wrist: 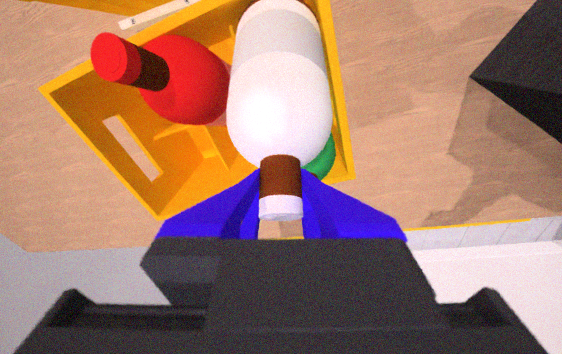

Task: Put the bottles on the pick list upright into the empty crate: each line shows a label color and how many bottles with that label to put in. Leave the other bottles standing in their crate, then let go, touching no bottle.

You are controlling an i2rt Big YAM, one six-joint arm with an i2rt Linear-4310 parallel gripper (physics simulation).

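Frame: origin at the arm's base, x ahead, y up, z right, level; millimetres.
Where they show: gripper, fingertip midpoint: (280,176).
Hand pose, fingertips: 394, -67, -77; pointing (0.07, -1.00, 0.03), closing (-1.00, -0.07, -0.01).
After its pixels a point has its place, as x, y, z.
My gripper (280,176) @(394, -67, -77) is shut on the brown neck of a white bottle (280,85) @(393, -70, -21), just below its white cap. The white bottle is over the right part of the yellow crate (102,177); its lower end is partly cut off by the top of the view, and whether it touches the crate floor cannot be told. A red bottle (187,80) @(467, -115, -24) with a red cap stands in the crate to the left of the white one. A green bottle (324,159) @(357, -118, -91) is in the near right corner of the crate, mostly hidden behind the white bottle.
Part of another yellow crate (75,6) @(616, -203, 39) shows at the top left, with a pale strip (152,16) @(583, -284, 36) between the crates. A black block-like object (525,65) @(101, -245, -22) is at the right over the wooden table (400,100) @(206, -314, -82). A grey-white ribbed edge (480,231) runs along the lower right.
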